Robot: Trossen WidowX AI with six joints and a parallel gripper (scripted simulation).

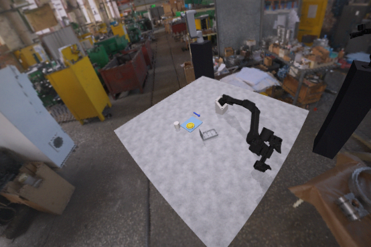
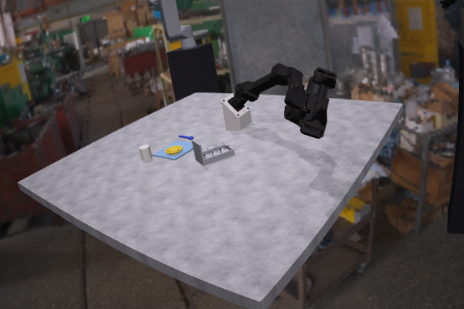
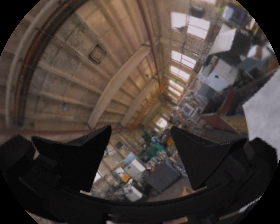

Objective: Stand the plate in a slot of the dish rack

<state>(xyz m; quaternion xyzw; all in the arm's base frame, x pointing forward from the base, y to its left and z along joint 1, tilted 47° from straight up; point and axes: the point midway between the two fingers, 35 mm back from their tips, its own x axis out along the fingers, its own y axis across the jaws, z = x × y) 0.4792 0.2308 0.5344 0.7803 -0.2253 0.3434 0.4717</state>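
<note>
Now: gripper tip 190 mm past the yellow plate, 690 mm to the left of it and 280 mm above it. The rest, counted from my gripper tip: dish rack: 190 mm behind, 500 mm to the right, 280 mm below; then light blue mat: 220 mm behind, 700 mm to the right, 300 mm below; then white cup: 130 mm behind, 790 mm to the right, 280 mm below.
</note>
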